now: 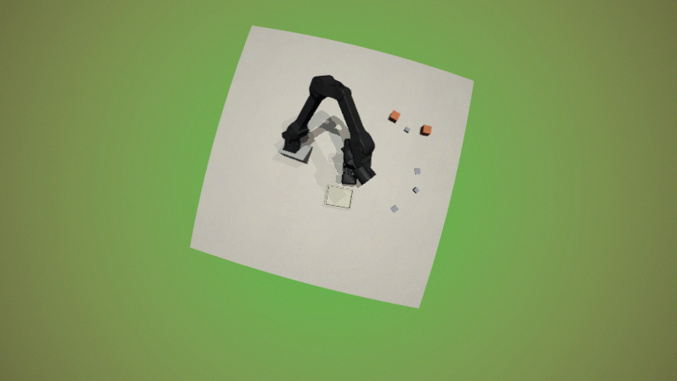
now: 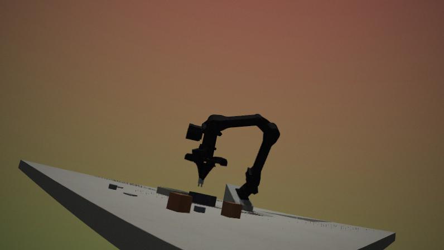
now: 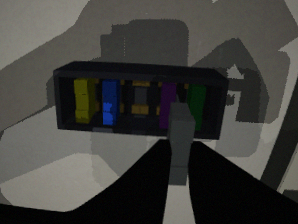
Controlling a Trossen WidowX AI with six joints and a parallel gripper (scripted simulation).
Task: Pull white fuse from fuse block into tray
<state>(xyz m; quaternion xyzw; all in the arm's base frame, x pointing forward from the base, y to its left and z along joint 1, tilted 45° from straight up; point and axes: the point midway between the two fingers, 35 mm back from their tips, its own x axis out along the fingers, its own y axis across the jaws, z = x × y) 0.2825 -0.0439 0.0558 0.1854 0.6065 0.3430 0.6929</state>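
My gripper tip is now 16 cm to the left of the pale tray, 9 cm above it and 1 cm short of it. Also, from my gripper tip: white fuse: 1 cm below; purple fuse: 7 cm below; green fuse: 7 cm below, 2 cm to the right.
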